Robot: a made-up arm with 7 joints.
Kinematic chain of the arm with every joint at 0, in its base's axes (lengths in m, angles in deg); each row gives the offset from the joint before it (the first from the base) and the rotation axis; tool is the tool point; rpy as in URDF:
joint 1: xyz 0 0 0.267 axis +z
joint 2: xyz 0 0 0 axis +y
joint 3: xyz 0 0 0.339 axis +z
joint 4: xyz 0.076 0 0 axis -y
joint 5: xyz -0.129 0 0.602 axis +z
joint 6: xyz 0 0 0 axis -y
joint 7: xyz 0.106 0 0 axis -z
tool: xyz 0 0 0 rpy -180 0 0
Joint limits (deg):
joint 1: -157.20..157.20
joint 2: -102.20..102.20
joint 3: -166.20..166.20
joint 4: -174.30..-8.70
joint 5: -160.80..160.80
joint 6: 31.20..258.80
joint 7: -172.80..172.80
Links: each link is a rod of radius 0.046 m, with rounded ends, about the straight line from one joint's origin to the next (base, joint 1, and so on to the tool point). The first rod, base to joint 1, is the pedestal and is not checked.
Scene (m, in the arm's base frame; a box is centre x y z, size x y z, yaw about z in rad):
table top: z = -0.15
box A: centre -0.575 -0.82 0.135 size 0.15 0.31 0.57 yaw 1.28
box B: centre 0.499 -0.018 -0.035 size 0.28 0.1 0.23 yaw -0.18
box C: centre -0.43 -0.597 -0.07 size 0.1 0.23 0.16 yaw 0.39
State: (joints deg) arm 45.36 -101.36 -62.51 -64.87 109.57 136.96 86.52
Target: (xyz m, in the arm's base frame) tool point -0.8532 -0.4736 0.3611
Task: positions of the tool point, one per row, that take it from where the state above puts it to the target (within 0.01 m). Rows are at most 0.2 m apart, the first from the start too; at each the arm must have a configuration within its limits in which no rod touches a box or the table.
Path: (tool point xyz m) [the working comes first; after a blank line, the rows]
Joints at the target: -0.95 -102.20 -52.40 -53.89 110.92 147.13 86.52
Straight joint move there: touches box A.

1: -0.1968 -0.9350 0.4822
2: -0.3169 -0.8804 0.5922
3: -0.4491 -0.7962 0.6732
4: -0.5821 -0.6880 0.7187
5: -0.6356 -0.6741 0.6590
6: -0.7038 -0.6409 0.5750
7: -0.7803 -0.5766 0.4728
8: -0.8532 -0.4736 0.3611

